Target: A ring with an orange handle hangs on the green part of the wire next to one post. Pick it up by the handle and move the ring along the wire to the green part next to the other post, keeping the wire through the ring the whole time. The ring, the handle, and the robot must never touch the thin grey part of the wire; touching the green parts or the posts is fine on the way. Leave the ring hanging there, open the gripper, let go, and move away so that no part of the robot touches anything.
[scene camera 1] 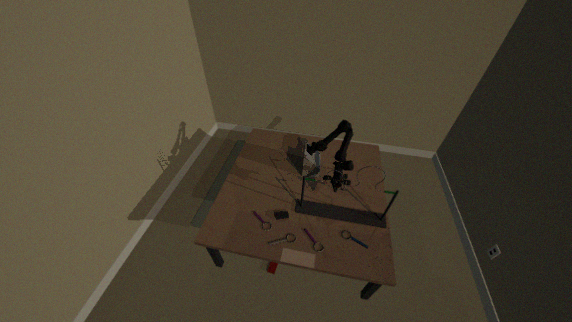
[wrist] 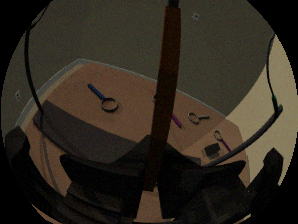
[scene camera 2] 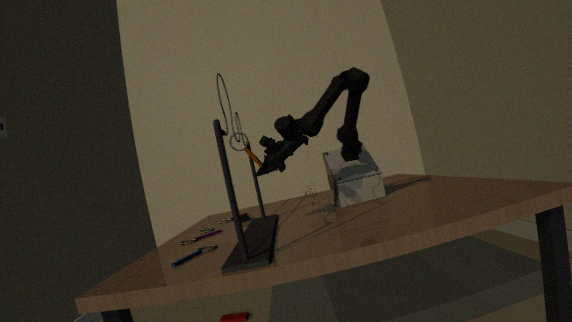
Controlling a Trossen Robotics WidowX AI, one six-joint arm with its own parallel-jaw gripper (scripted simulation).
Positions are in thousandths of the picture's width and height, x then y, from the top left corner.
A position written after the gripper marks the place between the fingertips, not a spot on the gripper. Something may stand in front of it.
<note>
In view: the gripper (scene camera 2: 448, 545).
The gripper shows as well in the wrist view (wrist: 512, 623).
</note>
